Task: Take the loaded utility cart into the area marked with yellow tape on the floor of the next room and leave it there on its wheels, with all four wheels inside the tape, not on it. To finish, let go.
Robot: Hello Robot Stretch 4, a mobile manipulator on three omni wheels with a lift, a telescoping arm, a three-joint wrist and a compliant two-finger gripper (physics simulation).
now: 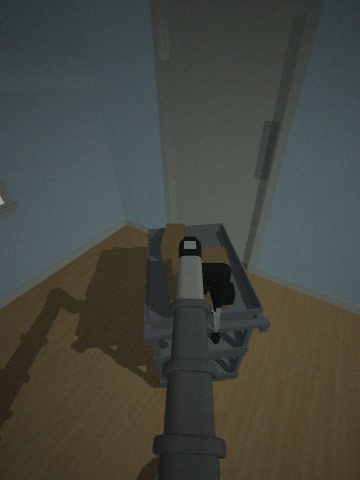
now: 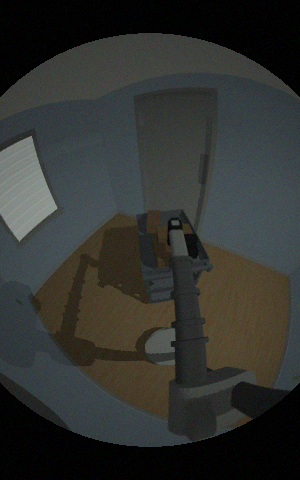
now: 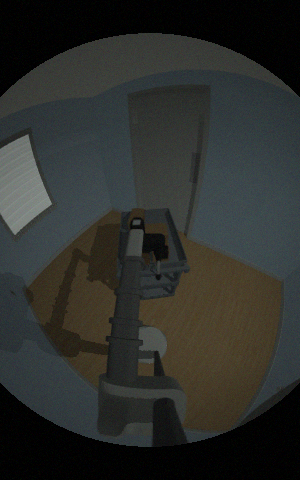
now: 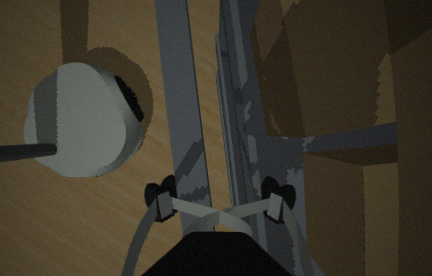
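Seen in the pictures: gripper, fingertip midpoint: point(image 1: 213, 327) point(image 3: 157, 271) point(image 4: 219, 191); robot's base at its link origin: point(image 2: 165, 345) point(image 3: 146, 343).
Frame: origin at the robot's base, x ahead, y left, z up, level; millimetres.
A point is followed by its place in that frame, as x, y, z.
The blue-grey utility cart point(image 1: 240, 272) @[778, -247, 793] point(image 2: 159, 285) @[556, 54, 443] point(image 3: 175, 235) @[815, -238, 792] stands upright on the wood floor, short of a grey door. Brown boxes point(image 1: 175, 240) @[916, 74, 883] point(image 2: 153, 220) @[915, 86, 884] point(image 4: 340, 75) lie in its top tray. Its handle bar point(image 1: 252, 321) @[496, -230, 835] point(image 4: 180, 75) @[462, 8, 835] runs across the end nearest me. My gripper point(image 4: 219, 191) @[495, -93, 787] straddles this bar, one fingertip on its outer side and the other by the cart's end wall; it is shut on the handle with the fingers held apart. The exact contact is hard to see in the dim light. The wheels are hidden. No yellow tape shows.
The tall grey door point(image 1: 215, 125) @[1901, -201, 1267] point(image 2: 175, 145) @[1878, -239, 1381] point(image 3: 165, 145) @[1892, -215, 1352] stands behind the cart, with blue walls on both sides. A window point(image 2: 30, 190) @[1267, 1619, 1284] point(image 3: 25, 185) @[1265, 1621, 1306] is on the left wall. A white rounded body point(image 2: 160, 345) @[14, 53, 188] point(image 3: 152, 345) @[-8, -66, 187] point(image 4: 80, 120) @[29, 1, 187] is on the floor behind the handle.
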